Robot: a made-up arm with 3 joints. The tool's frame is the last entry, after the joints. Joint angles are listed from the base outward.
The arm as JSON. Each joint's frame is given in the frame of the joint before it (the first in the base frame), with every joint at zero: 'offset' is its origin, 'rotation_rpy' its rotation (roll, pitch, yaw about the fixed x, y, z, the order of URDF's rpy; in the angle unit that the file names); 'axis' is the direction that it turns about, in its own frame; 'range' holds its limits. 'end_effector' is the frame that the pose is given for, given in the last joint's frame.
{
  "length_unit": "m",
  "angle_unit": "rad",
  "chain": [
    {
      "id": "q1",
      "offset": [
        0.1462,
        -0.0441,
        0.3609
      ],
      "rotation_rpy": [
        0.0,
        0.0,
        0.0
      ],
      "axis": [
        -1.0,
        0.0,
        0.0
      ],
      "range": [
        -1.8,
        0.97
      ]
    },
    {
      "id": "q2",
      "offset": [
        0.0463,
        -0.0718,
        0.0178
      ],
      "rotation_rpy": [
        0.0,
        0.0,
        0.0
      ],
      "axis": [
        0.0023,
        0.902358,
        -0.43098
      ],
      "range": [
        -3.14,
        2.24
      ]
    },
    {
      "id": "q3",
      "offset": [
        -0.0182,
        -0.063,
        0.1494
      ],
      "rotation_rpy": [
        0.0,
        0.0,
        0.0
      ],
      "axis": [
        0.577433,
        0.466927,
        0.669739
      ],
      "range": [
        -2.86,
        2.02
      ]
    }
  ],
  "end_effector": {
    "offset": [
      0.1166,
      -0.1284,
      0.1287
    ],
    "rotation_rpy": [
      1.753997,
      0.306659,
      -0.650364
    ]
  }
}
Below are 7 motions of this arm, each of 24 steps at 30 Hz.
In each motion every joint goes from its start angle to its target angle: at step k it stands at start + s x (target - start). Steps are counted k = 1, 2, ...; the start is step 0. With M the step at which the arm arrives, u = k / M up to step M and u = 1 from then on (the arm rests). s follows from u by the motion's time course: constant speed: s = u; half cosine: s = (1 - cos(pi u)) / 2; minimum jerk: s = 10 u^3 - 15 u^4 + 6 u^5.
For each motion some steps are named. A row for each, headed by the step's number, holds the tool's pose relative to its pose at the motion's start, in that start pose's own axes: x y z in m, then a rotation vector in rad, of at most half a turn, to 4 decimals.
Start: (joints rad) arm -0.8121 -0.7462 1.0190
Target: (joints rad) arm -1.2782 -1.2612 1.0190
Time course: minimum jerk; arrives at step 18
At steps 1, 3, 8, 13, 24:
1: -0.0002 -0.0001 0.0001 0.0001 0.0008 0.0007
3: -0.0045 -0.0013 0.0019 0.0032 0.0176 0.0170
8: -0.0501 -0.0200 0.0242 0.0353 0.1839 0.2014
13: -0.1059 -0.0620 0.0592 0.0758 0.3623 0.4696
24: -0.1204 -0.0780 0.0697 0.0869 0.4051 0.5521

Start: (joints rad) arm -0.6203 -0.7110 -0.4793
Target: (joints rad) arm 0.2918 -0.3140 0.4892
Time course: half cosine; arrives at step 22
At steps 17, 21, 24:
17: -0.0344 -0.1701 -0.3371 -0.9161 0.4503 -0.5907
21: -0.0501 -0.2078 -0.3556 -1.0418 0.4428 -0.6659
24: -0.0508 -0.2095 -0.3562 -1.0472 0.4421 -0.6691

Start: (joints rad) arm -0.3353 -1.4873 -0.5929
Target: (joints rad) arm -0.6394 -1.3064 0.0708
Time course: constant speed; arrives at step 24
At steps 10, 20, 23, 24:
10: 0.0263 -0.0316 0.0094 -0.0160 0.0041 -0.2287
20: 0.0446 -0.0731 0.0247 0.0081 0.0072 -0.4647
23: 0.0480 -0.0871 0.0300 0.0234 0.0089 -0.5359
24: 0.0489 -0.0918 0.0318 0.0294 0.0096 -0.5596

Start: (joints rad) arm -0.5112 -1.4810 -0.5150
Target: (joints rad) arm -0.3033 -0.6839 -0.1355
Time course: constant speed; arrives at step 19
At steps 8, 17, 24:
8: 0.0730 -0.0604 -0.0900 -0.2952 -0.0040 -0.3006
17: 0.1300 -0.1648 -0.1536 -0.6139 -0.0652 -0.6299
24: 0.1387 -0.1904 -0.1611 -0.6822 -0.0885 -0.7004

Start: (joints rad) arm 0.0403 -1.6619 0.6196
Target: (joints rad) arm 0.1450 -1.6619 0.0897
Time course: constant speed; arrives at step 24
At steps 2, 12, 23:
2: -0.0042 0.0049 0.0016 -0.0033 -0.0201 0.0309
12: -0.0277 0.0265 0.0071 -0.0196 -0.1182 0.1868
23: -0.0570 0.0446 0.0087 -0.0365 -0.2212 0.3613

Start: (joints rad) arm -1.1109 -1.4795 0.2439
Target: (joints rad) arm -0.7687 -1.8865 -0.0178
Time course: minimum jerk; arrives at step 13
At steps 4, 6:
4: -0.0063 0.0081 -0.0125 -0.0228 0.0628 0.0530
6: -0.0156 0.0182 -0.0274 -0.0439 0.1589 0.1268

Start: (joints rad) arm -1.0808 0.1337 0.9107
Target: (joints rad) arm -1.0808 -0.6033 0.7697
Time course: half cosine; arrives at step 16
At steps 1, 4, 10, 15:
1: -0.0014 0.0001 -0.0008 -0.0034 0.0038 0.0054
4: -0.0214 0.0002 -0.0111 -0.0502 0.0582 0.0823
10: -0.1053 -0.0174 -0.0369 -0.2202 0.2838 0.3914
15: -0.1502 -0.0380 -0.0388 -0.3022 0.4147 0.5617

